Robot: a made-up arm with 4 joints. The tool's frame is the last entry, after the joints.
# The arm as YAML. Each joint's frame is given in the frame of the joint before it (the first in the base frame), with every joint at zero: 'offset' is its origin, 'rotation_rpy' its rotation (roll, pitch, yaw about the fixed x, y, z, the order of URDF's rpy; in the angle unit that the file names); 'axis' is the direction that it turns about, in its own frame. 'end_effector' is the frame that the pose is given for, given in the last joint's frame.
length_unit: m
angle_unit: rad
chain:
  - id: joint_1
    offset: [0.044, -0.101, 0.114]
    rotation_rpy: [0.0, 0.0, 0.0]
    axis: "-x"
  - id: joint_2
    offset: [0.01, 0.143, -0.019]
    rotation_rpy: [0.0, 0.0, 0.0]
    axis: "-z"
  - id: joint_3
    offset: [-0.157, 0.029, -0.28]
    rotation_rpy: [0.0, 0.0, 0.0]
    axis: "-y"
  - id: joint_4
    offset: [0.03, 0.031, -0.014]
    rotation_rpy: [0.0, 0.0, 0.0]
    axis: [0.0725, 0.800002, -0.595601]
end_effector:
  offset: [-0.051, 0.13, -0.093]
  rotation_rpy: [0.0, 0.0, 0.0]
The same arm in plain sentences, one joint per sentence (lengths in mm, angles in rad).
The arm has four revolute joints in a row. What follows holds with every joint at zero, and every direction is one of the base frame's. The first joint sits 44 mm along +x and 101 mm along -y and 114 mm along +z from the base frame's origin and turns about -x. The second joint sits 10 mm along +x and 143 mm along +y and 19 mm along -z from the first joint and turns about -z. The third joint sits 157 mm along -x and 29 mm along +y and 280 mm along -z from the second joint and turns about -y. The fourth joint sits 30 mm along +x and 31 mm along +y and 14 mm along -z from the third joint and turns about the direction (0.0725, 0.800002, -0.595601). The tool frame, which is the frame that the pose is given for, sits 51 mm along -x and 130 mm along +y and 93 mm along -z from the fourth joint; its axes are parallel to the base frame's.
